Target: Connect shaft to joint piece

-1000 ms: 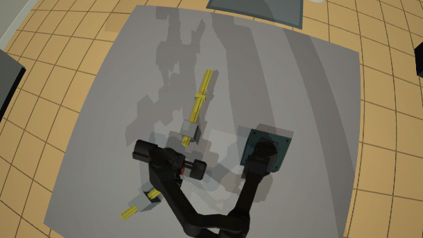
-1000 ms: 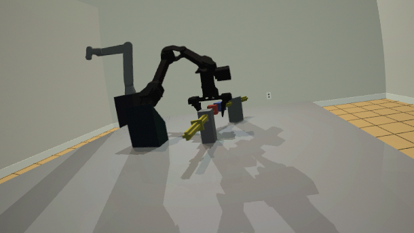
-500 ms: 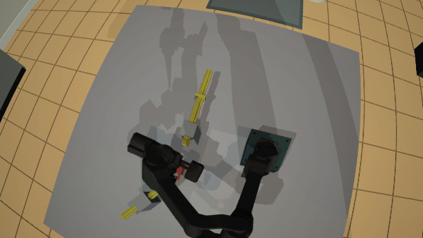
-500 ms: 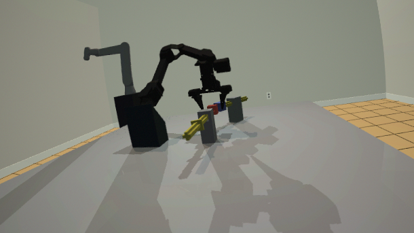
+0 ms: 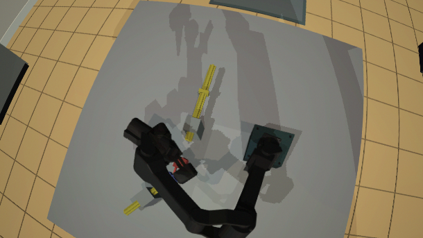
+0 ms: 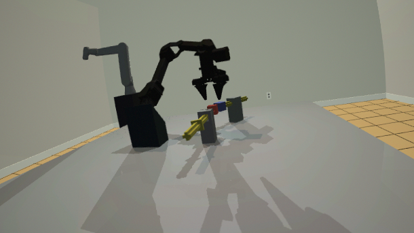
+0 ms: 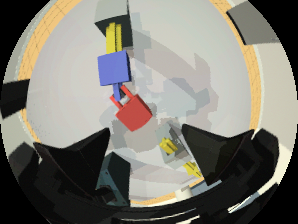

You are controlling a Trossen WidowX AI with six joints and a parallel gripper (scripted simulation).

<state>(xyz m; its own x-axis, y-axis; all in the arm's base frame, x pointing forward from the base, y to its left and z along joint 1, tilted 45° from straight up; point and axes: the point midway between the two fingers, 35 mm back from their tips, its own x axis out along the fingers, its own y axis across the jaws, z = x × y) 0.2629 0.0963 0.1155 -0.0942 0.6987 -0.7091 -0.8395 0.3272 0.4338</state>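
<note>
The red joint piece is 50 mm below my gripper tip, 20 mm to the left of it and 10 mm behind it.
</note>
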